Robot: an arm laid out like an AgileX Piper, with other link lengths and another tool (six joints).
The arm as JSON. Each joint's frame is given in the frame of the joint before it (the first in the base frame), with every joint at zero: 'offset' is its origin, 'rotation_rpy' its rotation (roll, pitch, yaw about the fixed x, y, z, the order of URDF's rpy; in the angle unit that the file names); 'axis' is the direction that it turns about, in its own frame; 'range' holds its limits. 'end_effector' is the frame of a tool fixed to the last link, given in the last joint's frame.
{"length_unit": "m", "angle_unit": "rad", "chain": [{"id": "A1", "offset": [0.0, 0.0, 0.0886], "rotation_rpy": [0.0, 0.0, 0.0], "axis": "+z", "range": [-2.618, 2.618]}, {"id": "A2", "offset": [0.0, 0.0, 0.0], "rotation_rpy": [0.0, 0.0, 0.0], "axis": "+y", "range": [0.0, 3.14]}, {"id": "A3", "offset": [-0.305, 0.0, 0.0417], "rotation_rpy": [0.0, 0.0, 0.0], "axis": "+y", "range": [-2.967, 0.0]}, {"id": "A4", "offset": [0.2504, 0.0, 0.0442], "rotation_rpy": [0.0, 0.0, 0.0], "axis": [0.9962, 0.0, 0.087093], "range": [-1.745, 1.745]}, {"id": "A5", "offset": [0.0, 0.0, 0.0], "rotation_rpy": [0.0, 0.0, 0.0], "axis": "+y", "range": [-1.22, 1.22]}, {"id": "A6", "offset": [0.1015, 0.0, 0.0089], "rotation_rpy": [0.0, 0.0, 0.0], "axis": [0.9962, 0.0, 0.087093], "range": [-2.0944, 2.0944]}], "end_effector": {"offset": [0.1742, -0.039, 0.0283], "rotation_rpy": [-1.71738, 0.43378, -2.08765]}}
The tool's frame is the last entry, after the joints.
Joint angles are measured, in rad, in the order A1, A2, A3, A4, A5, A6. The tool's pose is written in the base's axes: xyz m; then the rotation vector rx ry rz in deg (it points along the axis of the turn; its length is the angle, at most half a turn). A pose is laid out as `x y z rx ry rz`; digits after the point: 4 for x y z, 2 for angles.
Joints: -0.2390, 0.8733, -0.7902, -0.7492, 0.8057, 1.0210
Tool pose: 0.2150 -0.2295 0.2344 4.25 158.47 -69.44
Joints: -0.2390, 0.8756, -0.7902, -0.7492, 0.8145, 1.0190
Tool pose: 0.2133 -0.2301 0.2327 4.32 159.07 -69.64
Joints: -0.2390, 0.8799, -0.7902, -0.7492, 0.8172, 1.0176
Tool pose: 0.2133 -0.2304 0.2313 4.18 159.45 -69.75
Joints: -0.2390, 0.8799, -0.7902, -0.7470, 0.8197, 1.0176
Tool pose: 0.2127 -0.2303 0.2306 4.28 159.64 -69.59
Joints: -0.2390, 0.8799, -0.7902, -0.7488, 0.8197, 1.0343
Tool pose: 0.2123 -0.2304 0.2304 5.38 159.55 -68.90
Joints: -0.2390, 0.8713, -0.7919, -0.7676, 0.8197, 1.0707
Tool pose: 0.2099 -0.2323 0.2354 7.88 158.39 -68.57
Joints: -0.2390, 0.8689, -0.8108, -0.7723, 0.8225, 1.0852
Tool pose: 0.2104 -0.2333 0.2440 9.49 157.15 -68.17
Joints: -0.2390, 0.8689, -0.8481, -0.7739, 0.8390, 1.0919
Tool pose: 0.2098 -0.2353 0.2577 11.56 155.80 -67.95
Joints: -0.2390, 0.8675, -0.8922, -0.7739, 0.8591, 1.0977
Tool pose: 0.2083 -0.2373 0.2739 13.91 154.19 -67.59
